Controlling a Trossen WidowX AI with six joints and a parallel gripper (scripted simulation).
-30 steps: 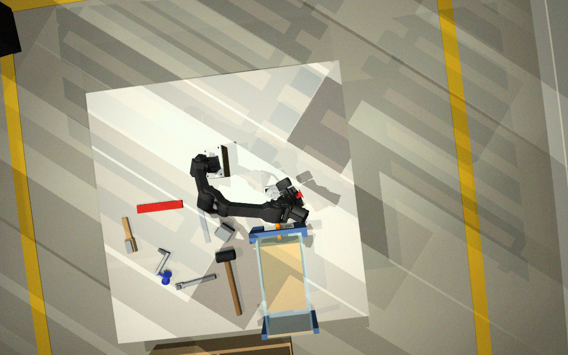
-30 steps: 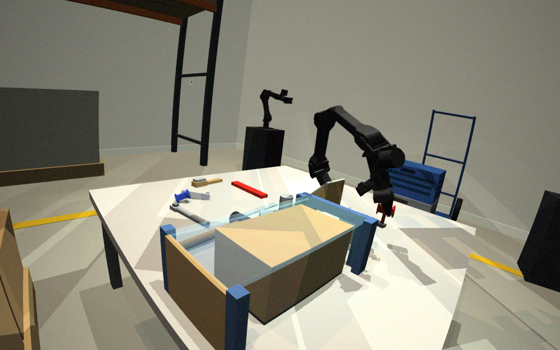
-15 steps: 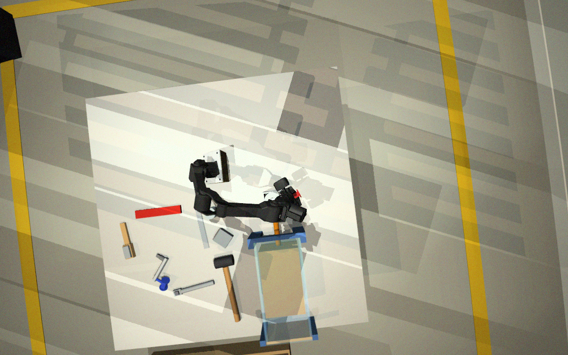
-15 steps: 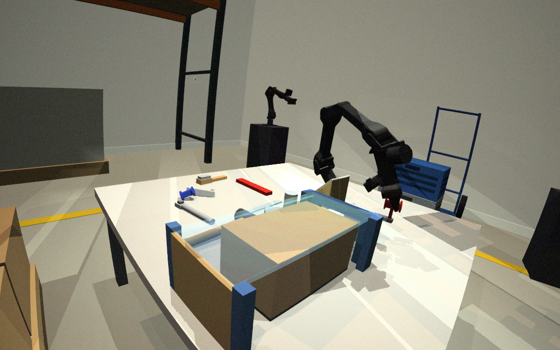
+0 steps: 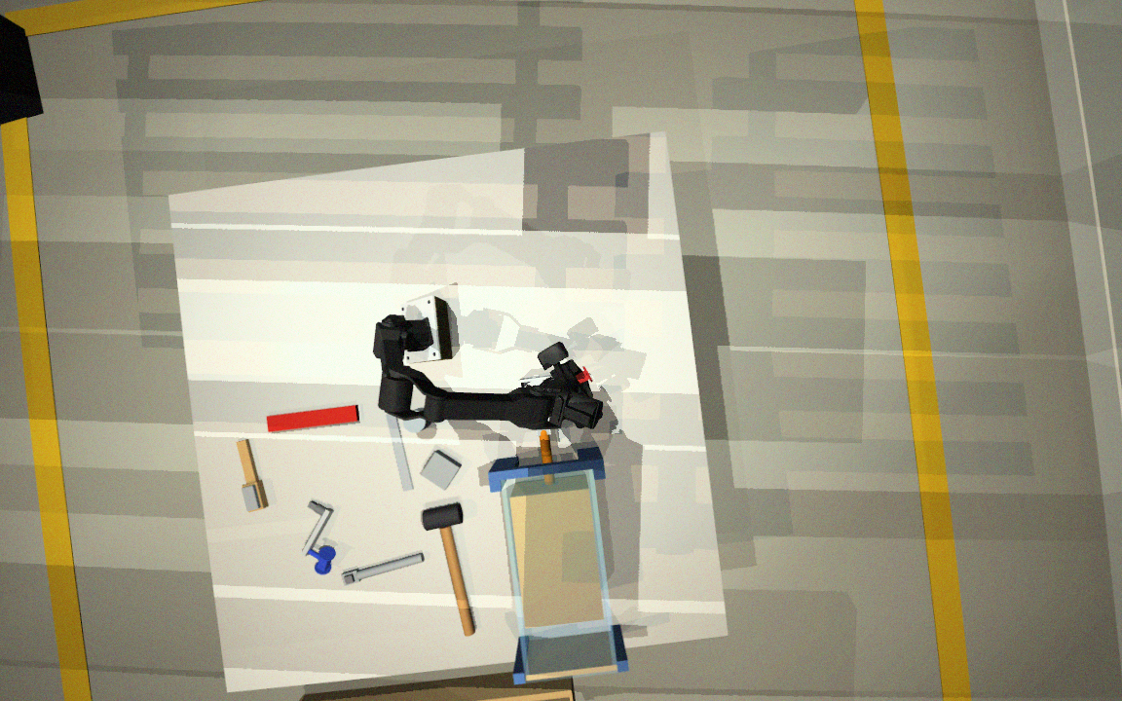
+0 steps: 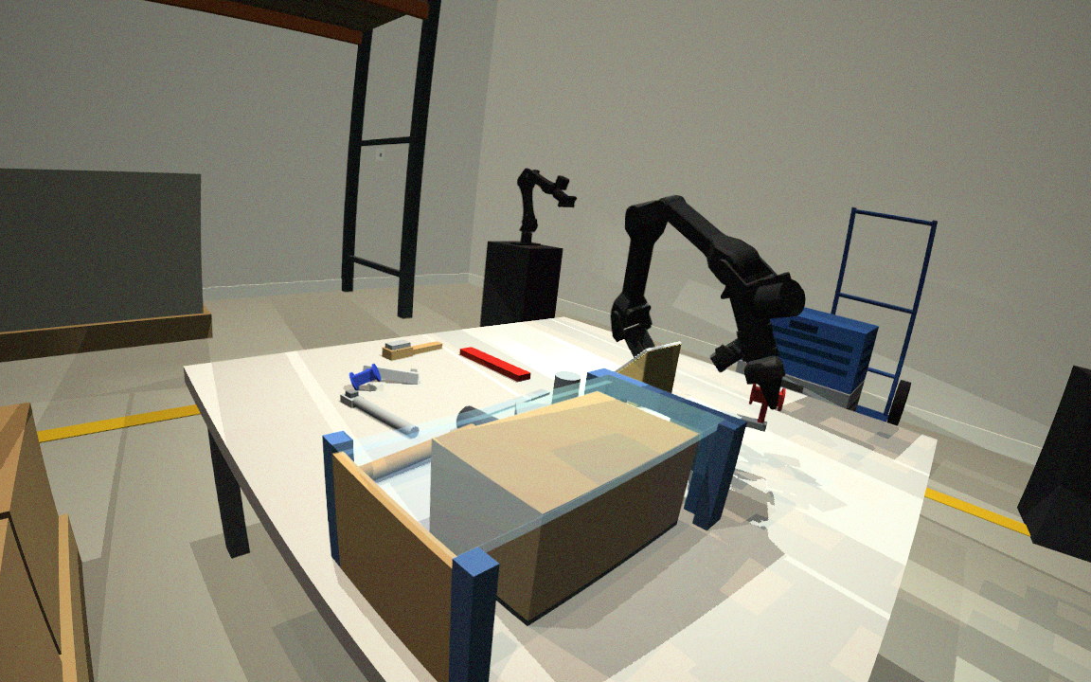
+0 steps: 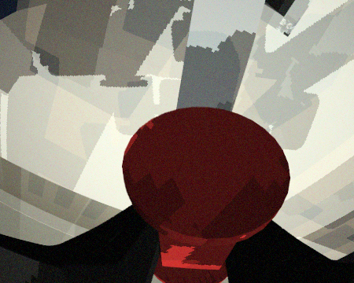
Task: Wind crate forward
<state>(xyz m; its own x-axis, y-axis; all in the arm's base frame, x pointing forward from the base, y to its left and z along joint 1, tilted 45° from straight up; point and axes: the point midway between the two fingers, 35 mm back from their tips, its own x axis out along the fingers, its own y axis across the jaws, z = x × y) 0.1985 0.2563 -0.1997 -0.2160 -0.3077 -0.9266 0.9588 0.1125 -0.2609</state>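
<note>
Right now my gripper tip is 50 mm to the left of the red-knobbed winch handle, 30 mm above it and 10 mm short of it. Round my gripper tip: grey block: 400 mm to the right, 140 mm ahead, 120 mm below; then winch: 120 mm to the right, 100 mm below, 10 mm ahead; then red knob: 10 mm to the right.
</note>
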